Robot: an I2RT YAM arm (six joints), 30 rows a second.
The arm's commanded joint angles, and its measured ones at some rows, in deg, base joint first. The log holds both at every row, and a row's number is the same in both.
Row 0, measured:
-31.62 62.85 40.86 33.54 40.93 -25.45
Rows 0 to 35, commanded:
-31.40 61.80 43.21 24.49 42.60 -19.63
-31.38 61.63 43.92 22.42 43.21 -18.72
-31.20 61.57 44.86 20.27 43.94 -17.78
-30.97 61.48 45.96 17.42 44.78 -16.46
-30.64 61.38 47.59 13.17 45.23 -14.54
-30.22 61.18 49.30 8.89 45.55 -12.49
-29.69 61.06 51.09 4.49 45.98 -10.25
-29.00 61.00 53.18 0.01 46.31 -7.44
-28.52 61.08 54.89 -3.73 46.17 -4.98
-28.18 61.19 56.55 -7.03 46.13 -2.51
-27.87 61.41 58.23 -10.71 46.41 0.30
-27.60 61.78 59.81 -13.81 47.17 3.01
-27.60 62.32 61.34 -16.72 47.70 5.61
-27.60 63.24 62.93 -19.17 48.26 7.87
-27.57 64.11 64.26 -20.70 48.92 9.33
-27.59 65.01 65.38 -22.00 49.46 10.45
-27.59 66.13 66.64 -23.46 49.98 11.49
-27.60 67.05 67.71 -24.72 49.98 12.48
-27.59 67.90 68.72 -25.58 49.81 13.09
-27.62 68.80 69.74 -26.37 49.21 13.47
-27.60 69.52 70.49 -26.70 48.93 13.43
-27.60 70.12 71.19 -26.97 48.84 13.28
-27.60 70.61 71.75 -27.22 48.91 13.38
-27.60 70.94 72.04 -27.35 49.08 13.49
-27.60 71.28 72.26 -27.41 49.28 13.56
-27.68 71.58 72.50 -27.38 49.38 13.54
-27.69 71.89 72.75 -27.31 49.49 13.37
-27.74 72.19 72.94 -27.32 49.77 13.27
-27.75 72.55 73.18 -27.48 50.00 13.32
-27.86 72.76 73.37 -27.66 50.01 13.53
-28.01 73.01 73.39 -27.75 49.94 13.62
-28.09 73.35 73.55 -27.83 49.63 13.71
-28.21 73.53 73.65 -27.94 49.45 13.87
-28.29 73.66 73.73 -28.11 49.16 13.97
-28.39 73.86 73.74 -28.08 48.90 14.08
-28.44 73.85 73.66 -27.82 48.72 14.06
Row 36, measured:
-28.27 73.69 72.99 -27.53 48.36 12.21
